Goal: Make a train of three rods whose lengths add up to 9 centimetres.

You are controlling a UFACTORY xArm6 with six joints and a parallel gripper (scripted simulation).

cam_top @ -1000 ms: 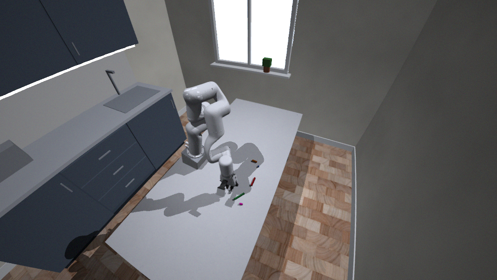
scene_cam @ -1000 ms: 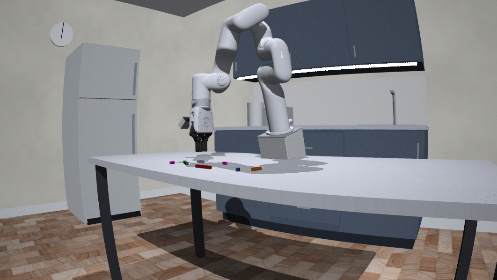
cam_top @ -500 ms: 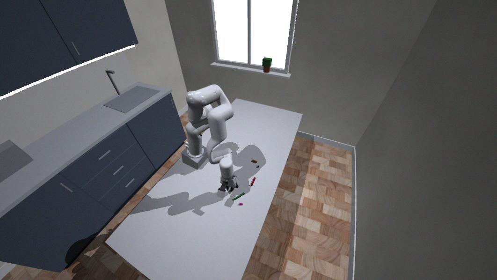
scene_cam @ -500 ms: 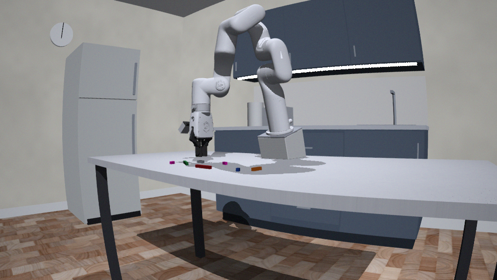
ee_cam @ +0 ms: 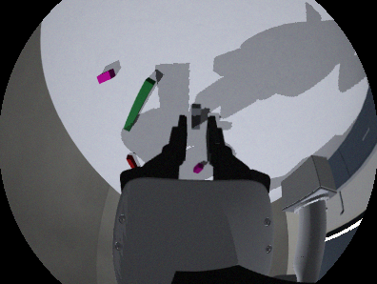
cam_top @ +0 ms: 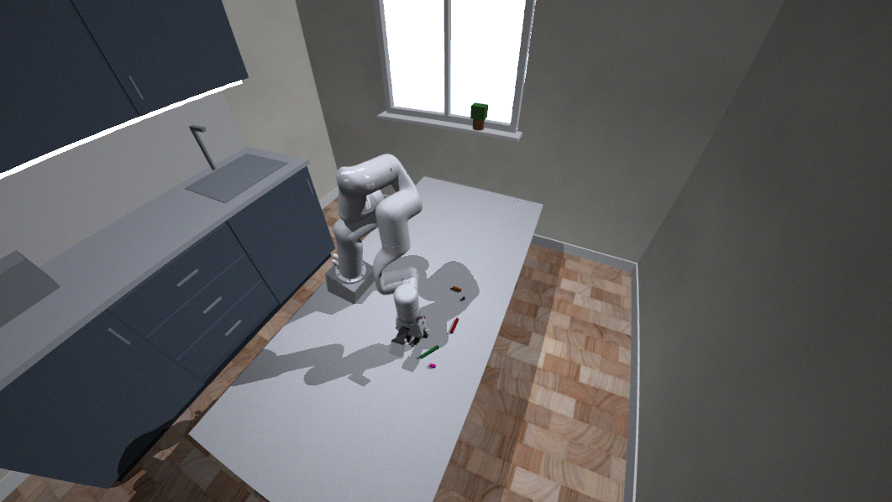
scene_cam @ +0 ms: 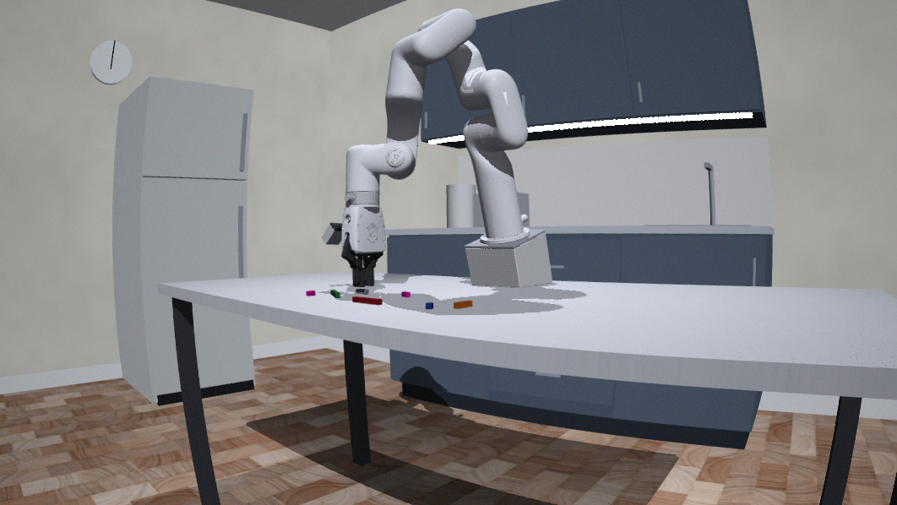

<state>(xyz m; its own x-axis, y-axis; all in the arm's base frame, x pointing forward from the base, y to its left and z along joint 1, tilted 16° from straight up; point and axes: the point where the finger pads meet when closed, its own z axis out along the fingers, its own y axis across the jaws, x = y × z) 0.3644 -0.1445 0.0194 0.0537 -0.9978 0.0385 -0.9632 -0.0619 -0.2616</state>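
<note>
The grey rod is 3 cm below my hand. From my hand the other things lie so: red rod 13 cm to the left, 12 cm ahead, 3 cm below; then small blue rod 27 cm to the left, 11 cm ahead, 3 cm below; then green rod 7 cm ahead, 3 cm below, 1 cm to the right.
</note>
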